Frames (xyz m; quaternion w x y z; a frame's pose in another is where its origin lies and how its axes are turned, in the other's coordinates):
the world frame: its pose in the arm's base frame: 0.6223 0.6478 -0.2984 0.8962 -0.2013 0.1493 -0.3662
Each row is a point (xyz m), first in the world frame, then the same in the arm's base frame.
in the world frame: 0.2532 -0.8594 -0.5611
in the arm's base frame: 0.0511 -0.2340 -0.4154
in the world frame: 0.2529 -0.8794 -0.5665
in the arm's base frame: 0.0367 -0.2481 -0.4107
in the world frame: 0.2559 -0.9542 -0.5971
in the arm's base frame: -0.0185 -0.3066 -0.4027
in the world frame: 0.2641 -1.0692 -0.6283
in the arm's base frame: -0.0944 -0.3952 -0.3769
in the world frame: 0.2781 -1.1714 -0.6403
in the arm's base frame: -0.1507 -0.4748 -0.3410
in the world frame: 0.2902 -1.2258 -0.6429
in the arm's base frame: -0.1759 -0.5195 -0.3191
